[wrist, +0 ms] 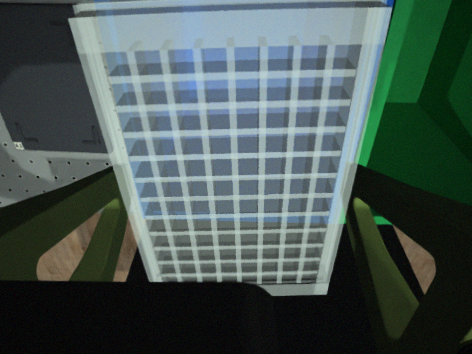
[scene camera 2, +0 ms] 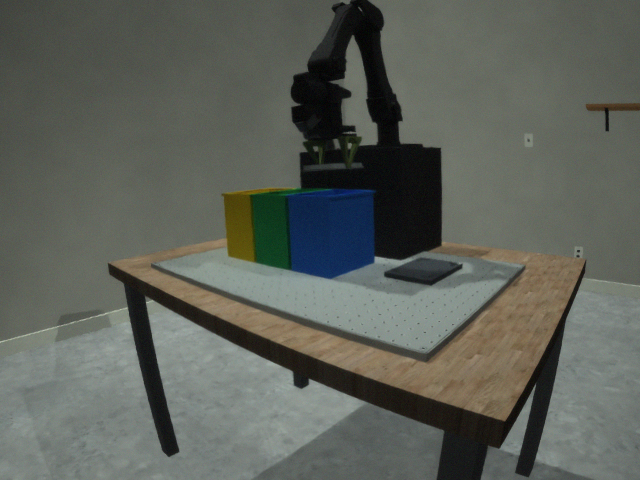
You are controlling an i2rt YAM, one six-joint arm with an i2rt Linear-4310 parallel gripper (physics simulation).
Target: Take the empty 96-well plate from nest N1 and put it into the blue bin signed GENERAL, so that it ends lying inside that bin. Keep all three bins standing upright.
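Places are measured from the arm's base along level axes (x up, y ahead, z left), in centimetres.
Pixels of known places: gripper, fingertip midpoint: (wrist: 236, 176) (scene camera 2: 334, 169); arm's base, origin of the base link: (scene camera 2: 389, 148).
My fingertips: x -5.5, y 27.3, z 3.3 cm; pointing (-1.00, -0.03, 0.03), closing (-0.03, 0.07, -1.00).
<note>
For each thing: its top centre in the pictures, then the offset to it from my fingertips. Level surfaces: height alone.
- clear 96-well plate, middle of its top: (wrist: 235, 201) (scene camera 2: 333, 163) dx +1.4, dy +0.0, dz +0.0 cm
- blue bin, middle of its top: (wrist: 240, 93) (scene camera 2: 331, 192) dx -5.5, dy +1.0, dz +0.0 cm
- dark flat nest, middle of its top: (wrist: 41, 88) (scene camera 2: 425, 266) dx -22.0, dy -7.1, dz +20.8 cm
- green bin, middle of its top: (scene camera 2: 292, 191) dx -5.5, dy +1.9, dz -13.1 cm
- yellow bin, middle of its top: (scene camera 2: 260, 190) dx -5.5, dy +2.7, dz -26.2 cm
- perforated board, its level: dx -23.5 cm
- wooden table, its level: dx -24.8 cm
The clear 96-well plate (scene camera 2: 332, 167) (wrist: 237, 130) is held roughly level by its long sides between the green fingers of my gripper (scene camera 2: 334, 163) (wrist: 236, 176). It is above the bin rims in the scene view. The blue bin (scene camera 2: 330, 232) stands upright, and its blue shows through much of the plate in the wrist view. The bin signs cannot be read. The dark flat nest (scene camera 2: 423, 270) (wrist: 50, 100) lies on the board with no plate on it.
The green bin (scene camera 2: 272, 229) (wrist: 415, 150) stands upright against the blue one, with the yellow bin (scene camera 2: 239, 227) beyond it. All stand on the perforated board (scene camera 2: 330, 304) on the wooden table (scene camera 2: 465, 382). The black robot pedestal (scene camera 2: 413, 201) rises behind them.
</note>
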